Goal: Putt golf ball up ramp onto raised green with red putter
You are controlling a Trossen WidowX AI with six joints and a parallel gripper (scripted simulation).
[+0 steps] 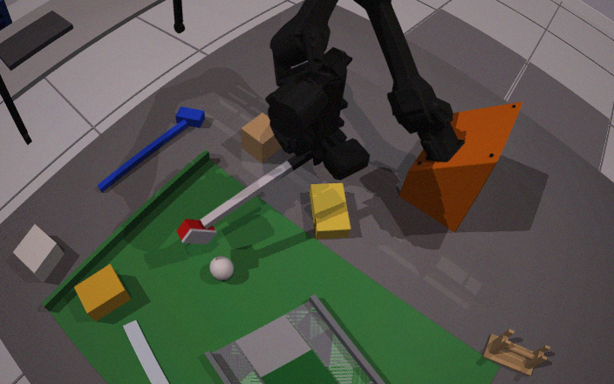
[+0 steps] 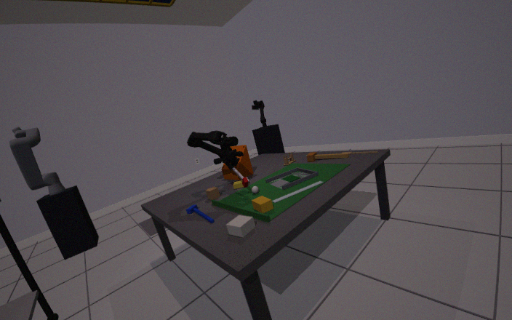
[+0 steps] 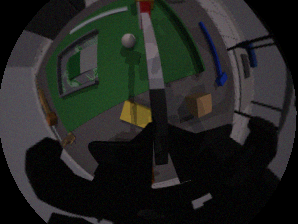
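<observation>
The yellow block is 11 cm below my gripper tip, 4 cm to the left of it and 1 cm behind it. The rest, counted from my gripper tip: tan cube 16 cm to the right, 10 cm below, 3 cm behind; green mat 27 cm ahead, 17 cm to the left, 13 cm below; white golf ball 22 cm ahead, 10 cm below, 1 cm to the left.
</observation>
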